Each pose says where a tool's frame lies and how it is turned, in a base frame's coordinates. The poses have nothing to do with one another.
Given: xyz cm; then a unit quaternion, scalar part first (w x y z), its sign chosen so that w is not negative.
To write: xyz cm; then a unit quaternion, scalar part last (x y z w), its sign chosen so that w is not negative. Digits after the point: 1 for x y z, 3 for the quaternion.
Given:
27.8 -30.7 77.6 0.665 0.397 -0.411 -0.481
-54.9 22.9 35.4 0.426 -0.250 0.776 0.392
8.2 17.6 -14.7 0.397 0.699 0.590 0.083
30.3 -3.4 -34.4 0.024 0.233 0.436 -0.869
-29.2 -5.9 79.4 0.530 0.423 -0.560 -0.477
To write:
27.8 -30.7 77.6 0.397 -0.411 -0.481 0.665
-54.9 22.9 35.4 -0.250 0.776 0.392 0.426
8.2 17.6 -14.7 0.699 0.590 0.083 0.397
30.3 -3.4 -34.4 0.233 0.436 -0.869 0.024
-29.2 -5.9 79.4 0.423 -0.560 -0.477 0.530

